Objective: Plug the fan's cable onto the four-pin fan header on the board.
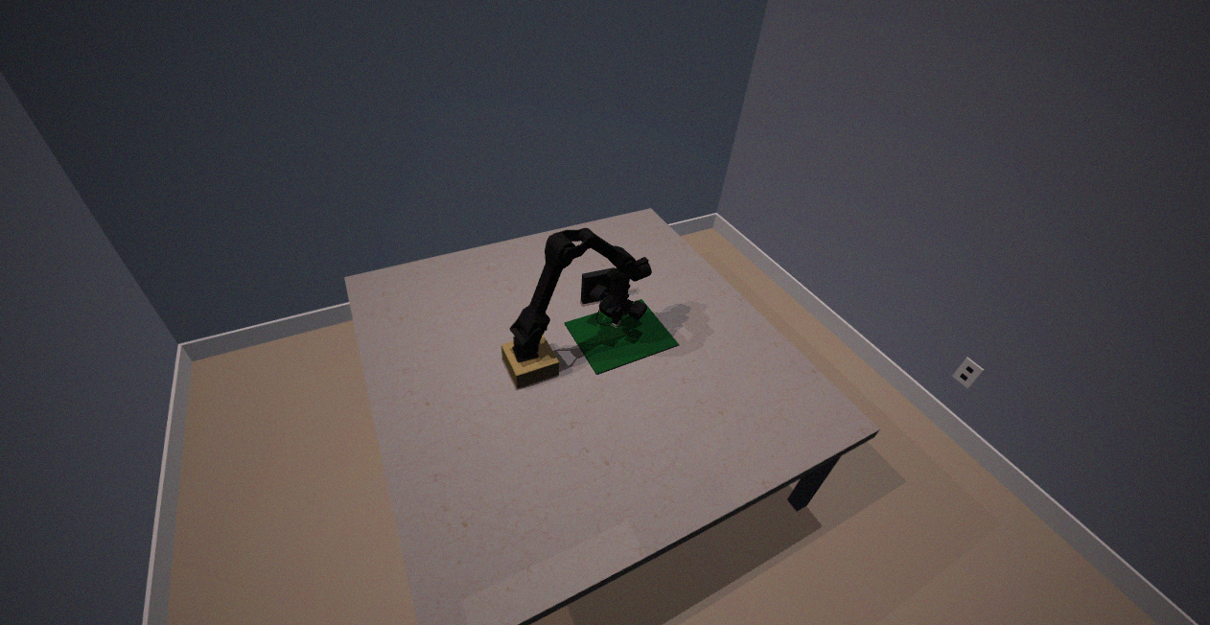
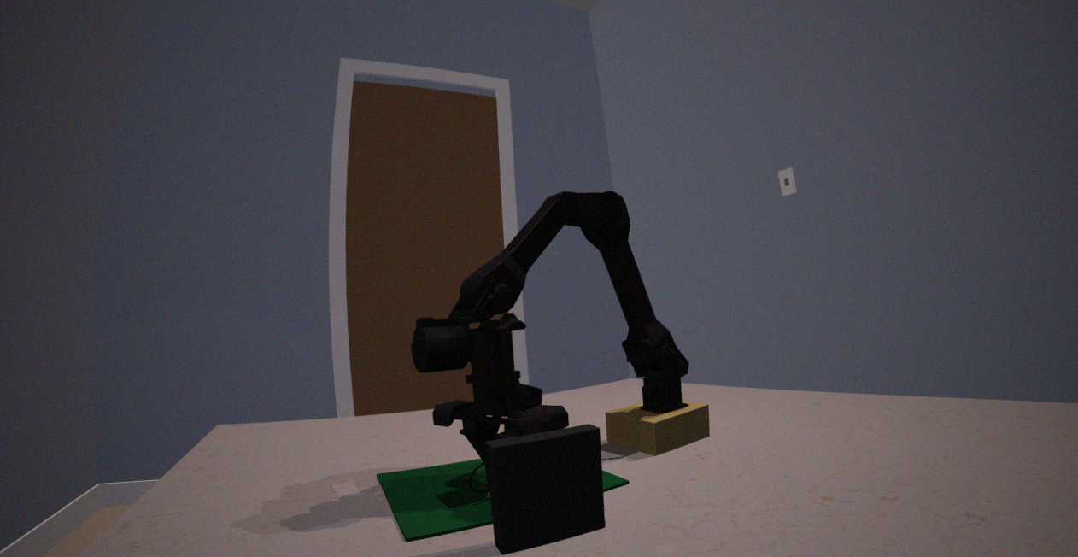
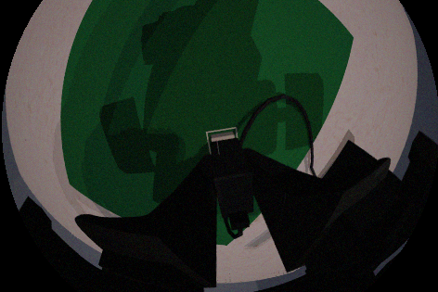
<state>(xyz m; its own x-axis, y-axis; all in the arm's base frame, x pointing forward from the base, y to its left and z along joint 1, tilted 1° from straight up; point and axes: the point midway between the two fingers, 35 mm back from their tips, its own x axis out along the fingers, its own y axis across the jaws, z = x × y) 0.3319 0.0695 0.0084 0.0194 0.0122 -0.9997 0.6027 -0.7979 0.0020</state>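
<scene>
My gripper tip is 10 mm short of the black fan plug, 10 mm to the right of it and 10 mm below it. Also, from my gripper tip: green board: 40 mm to the right, 40 mm below; black fan: 140 mm to the left, 30 mm above; pale four-pin header: 10 mm ahead, 30 mm below.
</scene>
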